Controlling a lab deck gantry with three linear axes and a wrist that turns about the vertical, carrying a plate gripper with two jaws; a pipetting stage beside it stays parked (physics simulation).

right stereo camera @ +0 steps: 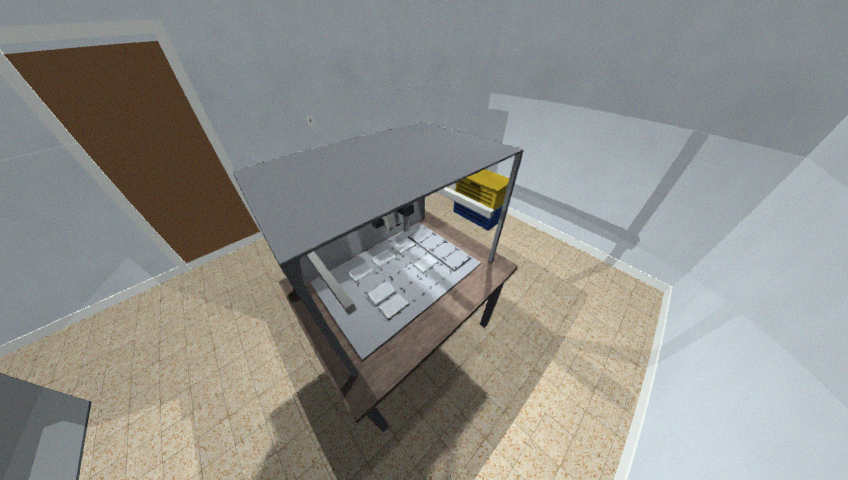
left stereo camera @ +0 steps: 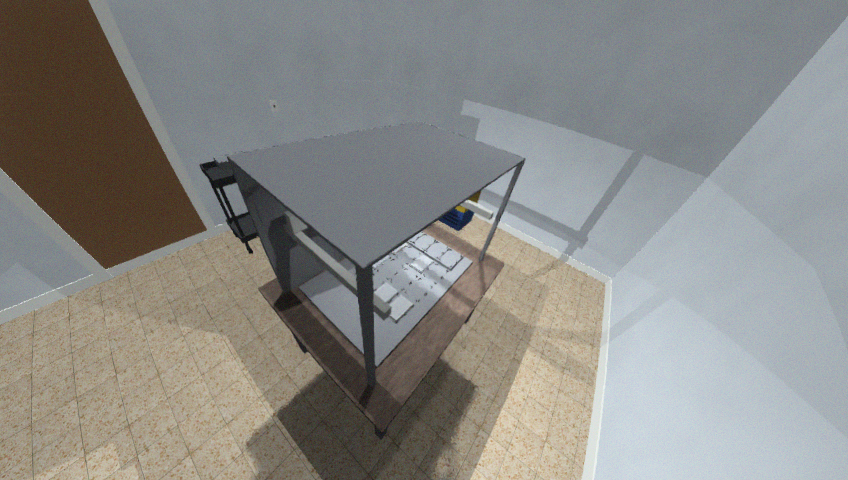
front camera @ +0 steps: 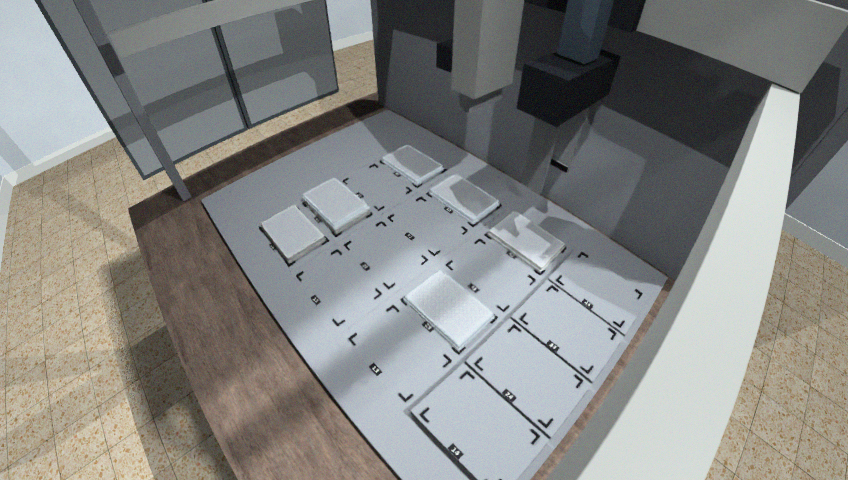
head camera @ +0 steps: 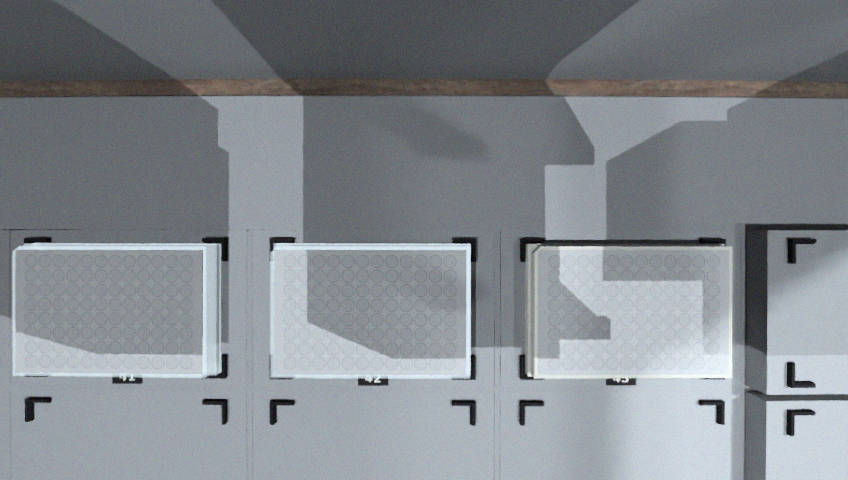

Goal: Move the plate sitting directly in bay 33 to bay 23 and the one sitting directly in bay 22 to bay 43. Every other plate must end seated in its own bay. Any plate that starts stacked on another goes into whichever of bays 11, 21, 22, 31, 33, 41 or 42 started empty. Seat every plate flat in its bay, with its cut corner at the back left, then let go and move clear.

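Frame: origin at the robot's base, x ahead, y left, z up, level; metres.
Seen in the pictures: gripper, fingertip midpoint: (right stereo camera: 402, 227) (front camera: 545, 176); robot's base, link origin: (right stereo camera: 389, 319) (left stereo camera: 396, 322) (front camera: 261, 228).
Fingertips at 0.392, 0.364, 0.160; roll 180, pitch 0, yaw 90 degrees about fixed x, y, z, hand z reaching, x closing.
Pixels of each thing's top centre, then the offset from my fingertips to it, as dx, dy, dz. "pt": a spot on its surface instead.
- bay 41, surface spot: (head camera: 113, 309) (front camera: 413, 161) pt -0.325, +0.001, -0.146
- bay 42, surface spot: (head camera: 371, 312) (front camera: 464, 195) pt -0.163, +0.000, -0.146
- bay 43, surface spot: (head camera: 633, 312) (front camera: 527, 236) pt -0.001, +0.000, -0.146
- plate, top centre: (front camera: 448, 304) (right stereo camera: 426, 262) (left stereo camera: 422, 262) -0.001, -0.214, -0.146
- bay 11, surface spot: (front camera: 293, 231) pt -0.320, -0.320, -0.146
- bay 21, surface spot: (front camera: 336, 204) pt -0.311, -0.220, -0.133
In the front view, my gripper (front camera: 548, 178) is raised near the back wall; its jaws stand apart with no plate between them. Plates lie flat in bay 41 (front camera: 411, 163) (head camera: 113, 309), bay 42 (front camera: 465, 197) (head camera: 371, 312) and bay 43 (front camera: 526, 237) (head camera: 633, 312). The bay 43 plate has its cut corner at the back left. A plate (front camera: 449, 309) lies in bay 23. Two plates lie at the left, one in bay 11 (front camera: 293, 231) and one in bay 21 (front camera: 336, 204). No plates are stacked. The gripper does not show in the head view.
The pale pipetting column (front camera: 484, 50) hangs left of the gripper. A pale side beam (front camera: 714, 285) runs along the right. Bays 12, 13, 22, 31, 32 and 33 hold no plate. Raised bay frames line the deck's right side. A post (front camera: 148, 130) stands at the left.
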